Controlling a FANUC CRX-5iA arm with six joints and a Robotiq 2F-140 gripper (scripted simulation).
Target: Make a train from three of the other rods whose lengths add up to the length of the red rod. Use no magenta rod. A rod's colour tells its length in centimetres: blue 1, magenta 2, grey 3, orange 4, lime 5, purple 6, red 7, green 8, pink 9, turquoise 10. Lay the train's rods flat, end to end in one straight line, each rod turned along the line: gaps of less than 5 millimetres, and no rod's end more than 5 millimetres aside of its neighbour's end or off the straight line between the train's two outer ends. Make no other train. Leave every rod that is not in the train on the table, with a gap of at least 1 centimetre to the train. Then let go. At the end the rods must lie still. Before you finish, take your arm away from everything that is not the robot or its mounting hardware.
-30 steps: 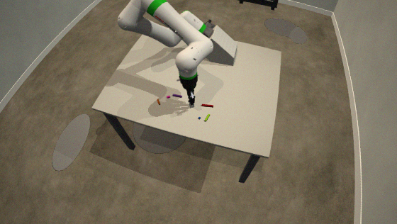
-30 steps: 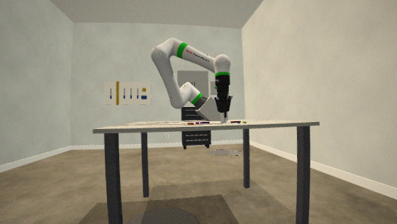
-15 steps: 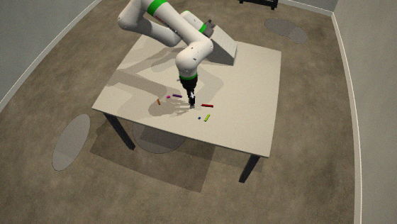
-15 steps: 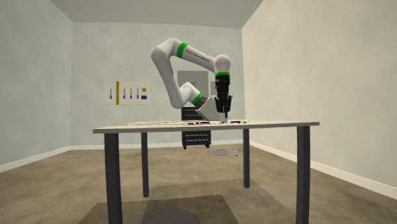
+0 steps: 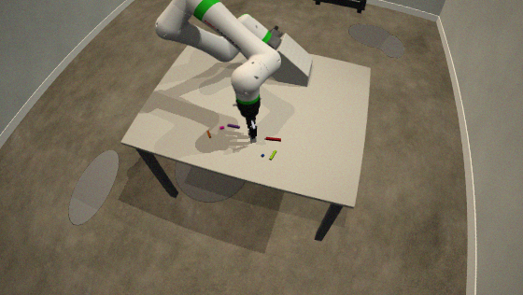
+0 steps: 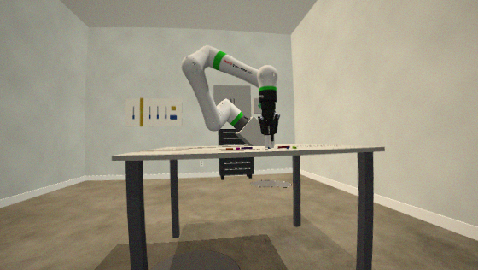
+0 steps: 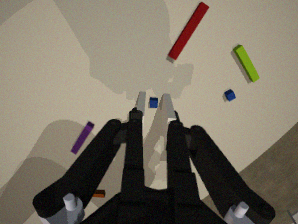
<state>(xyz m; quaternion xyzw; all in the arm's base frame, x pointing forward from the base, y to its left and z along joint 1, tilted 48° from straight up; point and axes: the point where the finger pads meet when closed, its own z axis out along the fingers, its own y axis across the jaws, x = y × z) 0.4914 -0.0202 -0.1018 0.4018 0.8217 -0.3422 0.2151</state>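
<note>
Right now the lime rod is 50 mm ahead of my hand, 120 mm to the left of it and 30 mm below it. Also, from my hand: magenta rod: 20 mm behind, 160 mm to the right, 30 mm below; purple rod: 40 mm behind, 110 mm to the right, 30 mm below; red rod: 30 mm behind, 90 mm to the left, 30 mm below.
</note>
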